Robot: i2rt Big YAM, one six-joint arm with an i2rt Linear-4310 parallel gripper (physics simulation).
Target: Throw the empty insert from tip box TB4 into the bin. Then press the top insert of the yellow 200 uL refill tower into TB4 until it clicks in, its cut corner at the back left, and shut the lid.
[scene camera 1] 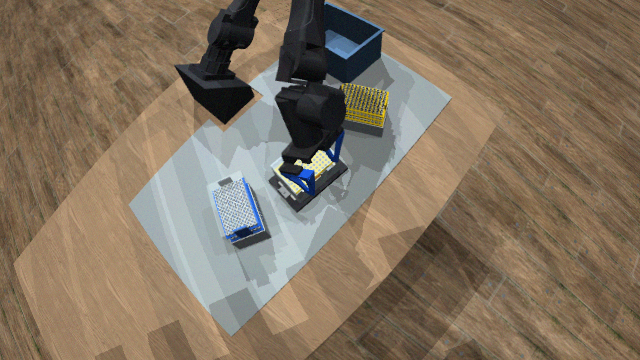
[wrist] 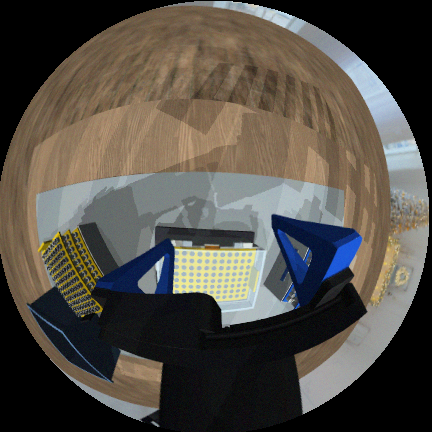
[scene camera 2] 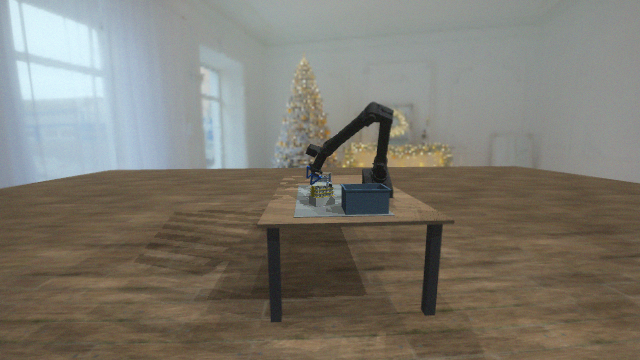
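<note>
The yellow perforated insert (scene camera 1: pixel 322 161) (wrist: pixel 215 275) lies in tip box TB4, whose pale clear rim (wrist: pixel 259 280) shows around it. A dark strip (wrist: pixel 205 234) runs along one long side of the box. My gripper (scene camera 1: pixel 324 177) (scene camera 2: pixel 312 176) (wrist: pixel 219 232) is open, with its blue fingers spread wide above TB4 and nothing between them. The left finger covers one end of the box in the wrist view. The yellow refill tower (scene camera 1: pixel 365 104) (scene camera 2: pixel 321 191) (wrist: pixel 70 272) stands upright on a grey base, with its dark-holed top insert in place. The blue bin (scene camera 1: pixel 366 56) (scene camera 2: pixel 366 200) (wrist: pixel 90 342) stands beyond the tower. The lid's state is unclear.
A blue rack with a white dotted top (scene camera 1: pixel 236 206) stands on the other side of TB4 from the tower, partly behind my right finger in the wrist view. The grey mat (scene camera 1: pixel 190 230) lies on the wooden table (scene camera 1: pixel 90 240). The arm hides part of TB4 in the first scene view.
</note>
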